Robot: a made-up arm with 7 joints.
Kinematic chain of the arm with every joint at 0, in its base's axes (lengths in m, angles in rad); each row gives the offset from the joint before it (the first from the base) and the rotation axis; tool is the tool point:
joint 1: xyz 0 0 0 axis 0 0.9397 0.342
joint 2: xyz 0 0 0 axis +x
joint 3: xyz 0 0 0 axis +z
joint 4: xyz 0.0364 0 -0.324 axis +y
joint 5: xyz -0.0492 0 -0.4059 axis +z
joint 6: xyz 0 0 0 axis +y
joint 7: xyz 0 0 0 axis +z
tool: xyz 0 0 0
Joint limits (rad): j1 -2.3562..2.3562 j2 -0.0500..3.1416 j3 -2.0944..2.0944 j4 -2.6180..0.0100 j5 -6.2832..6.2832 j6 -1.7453..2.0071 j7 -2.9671..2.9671
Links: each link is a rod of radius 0.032 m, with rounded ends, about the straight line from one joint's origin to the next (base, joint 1, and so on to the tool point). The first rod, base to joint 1, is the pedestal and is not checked.
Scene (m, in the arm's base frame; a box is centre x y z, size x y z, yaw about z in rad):
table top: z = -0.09
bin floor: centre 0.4 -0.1 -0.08 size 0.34 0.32 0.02 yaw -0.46
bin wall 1: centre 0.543 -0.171 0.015 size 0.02 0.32 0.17 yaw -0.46
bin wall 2: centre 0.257 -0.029 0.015 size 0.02 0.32 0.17 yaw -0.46
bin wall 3: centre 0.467 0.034 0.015 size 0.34 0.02 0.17 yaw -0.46
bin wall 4: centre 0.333 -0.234 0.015 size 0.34 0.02 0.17 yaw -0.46
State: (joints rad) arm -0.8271 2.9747 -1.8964 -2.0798 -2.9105 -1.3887 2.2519
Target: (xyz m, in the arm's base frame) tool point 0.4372 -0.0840 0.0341
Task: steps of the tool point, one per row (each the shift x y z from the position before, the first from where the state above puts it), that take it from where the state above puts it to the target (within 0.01 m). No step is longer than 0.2 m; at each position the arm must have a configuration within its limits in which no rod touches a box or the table.
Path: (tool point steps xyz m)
1: 0.0704 -0.0021 0.0827
2: 0.0804 -0.0263 0.0699
3: 0.0847 -0.0489 0.0522
4: 0.0820 -0.0688 0.0320
5: 0.0723 -0.0846 0.0118
6: 0.0562 -0.0956 -0.0052
7: 0.0351 -0.1009 -0.0171
8: 0.0115 -0.1007 -0.0218
9: 0.0000 0.0000 -0.1943

